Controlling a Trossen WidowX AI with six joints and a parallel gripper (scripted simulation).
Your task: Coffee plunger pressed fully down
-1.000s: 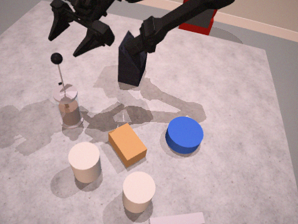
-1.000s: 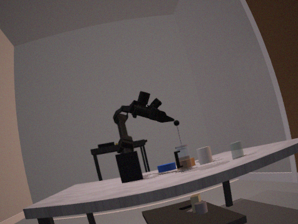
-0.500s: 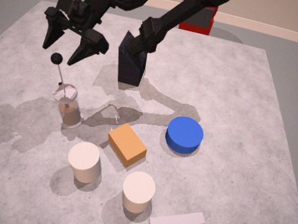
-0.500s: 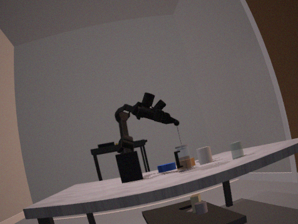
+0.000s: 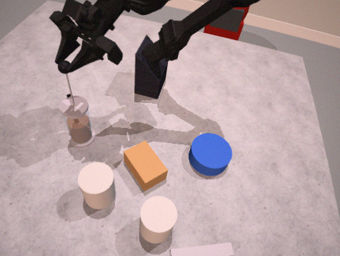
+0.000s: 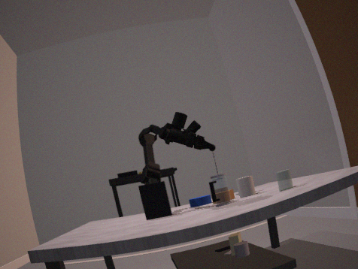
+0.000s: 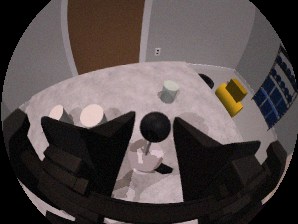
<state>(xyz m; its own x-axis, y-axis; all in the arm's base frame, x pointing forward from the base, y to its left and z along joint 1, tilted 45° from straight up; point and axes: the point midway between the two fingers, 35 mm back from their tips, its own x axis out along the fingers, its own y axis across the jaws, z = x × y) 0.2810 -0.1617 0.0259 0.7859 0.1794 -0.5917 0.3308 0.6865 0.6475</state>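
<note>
Now: the glass coffee press 20 mm behind my gripper tip, 10 mm to the right of it and 130 mm below it. From my gripper tip the other things lie so: orange block: 30 mm ahead, 210 mm to the left, 240 mm below; then blue disc: 70 mm behind, 380 mm to the left, 240 mm below.
</note>
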